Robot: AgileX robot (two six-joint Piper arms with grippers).
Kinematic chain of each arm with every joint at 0, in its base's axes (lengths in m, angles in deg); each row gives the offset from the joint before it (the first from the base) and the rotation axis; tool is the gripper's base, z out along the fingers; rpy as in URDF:
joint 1: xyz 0 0 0.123 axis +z
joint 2: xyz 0 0 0 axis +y
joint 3: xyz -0.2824 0 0.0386 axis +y
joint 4: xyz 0.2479 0 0.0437 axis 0.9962 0 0.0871
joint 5: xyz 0 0 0 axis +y
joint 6: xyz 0.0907 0 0.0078 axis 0.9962 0 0.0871
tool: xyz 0 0 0 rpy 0 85 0
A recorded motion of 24 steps. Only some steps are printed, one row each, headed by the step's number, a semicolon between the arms.
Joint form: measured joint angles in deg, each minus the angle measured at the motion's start. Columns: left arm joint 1, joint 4, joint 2, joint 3, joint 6, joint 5; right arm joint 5, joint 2, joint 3, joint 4, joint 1, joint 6.
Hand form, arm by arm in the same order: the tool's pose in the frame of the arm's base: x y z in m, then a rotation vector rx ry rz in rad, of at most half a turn. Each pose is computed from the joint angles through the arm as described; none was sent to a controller.
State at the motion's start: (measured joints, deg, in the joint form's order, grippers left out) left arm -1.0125 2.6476 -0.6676 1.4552 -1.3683 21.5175; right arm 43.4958 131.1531 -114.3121 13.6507 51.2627 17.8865
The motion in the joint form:
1: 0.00 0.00 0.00 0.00 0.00 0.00; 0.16 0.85 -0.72 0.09 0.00 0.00
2: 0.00 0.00 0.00 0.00 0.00 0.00; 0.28 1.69 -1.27 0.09 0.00 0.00
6: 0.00 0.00 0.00 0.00 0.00 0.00; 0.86 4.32 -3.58 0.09 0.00 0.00
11: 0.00 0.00 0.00 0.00 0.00 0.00; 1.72 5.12 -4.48 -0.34 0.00 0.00
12: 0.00 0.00 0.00 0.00 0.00 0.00; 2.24 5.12 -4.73 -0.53 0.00 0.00
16: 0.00 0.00 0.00 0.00 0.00 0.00; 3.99 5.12 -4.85 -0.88 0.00 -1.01
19: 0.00 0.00 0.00 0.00 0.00 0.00; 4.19 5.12 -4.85 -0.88 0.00 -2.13
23: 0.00 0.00 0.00 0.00 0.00 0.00; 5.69 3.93 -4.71 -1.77 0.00 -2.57
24: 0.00 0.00 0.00 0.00 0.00 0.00; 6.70 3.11 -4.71 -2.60 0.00 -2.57
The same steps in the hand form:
1: 0.0525 0.0006 0.1714 0.0228 1.8723 0.0169; 0.3132 0.4143 0.2030 -0.6111 2.6114 0.7126
2: 0.0525 0.0006 0.1714 0.0228 1.8723 0.0169; 0.3144 0.4159 0.1982 -0.6125 2.6183 0.7080
6: 0.0525 0.0006 0.1714 0.0228 1.8723 0.0169; 0.3185 0.4212 0.1857 -0.6170 2.6331 0.6987
11: 0.0525 0.0006 0.1714 0.0228 1.8723 0.0169; 0.3196 0.4221 0.1822 -0.6273 2.6422 0.6835
12: 0.0525 0.0006 0.1714 0.0228 1.8723 0.0169; 0.3195 0.4219 0.1830 -0.6324 2.6450 0.6779
16: 0.0525 0.0006 0.1714 0.0228 1.8723 0.0169; 0.3181 0.4202 0.1822 -0.6704 2.6599 0.6507
19: 0.0525 0.0006 0.1714 0.0228 1.8723 0.0169; 0.3179 0.4201 0.1820 -0.6970 2.6531 0.6435
23: 0.0525 0.0006 0.1714 0.0228 1.8723 0.0169; 0.3161 0.4168 0.1908 -0.7235 2.6488 0.6219
24: 0.0525 0.0006 0.1714 0.0228 1.8723 0.0169; 0.3152 0.4144 0.1973 -0.7360 2.6449 0.6051

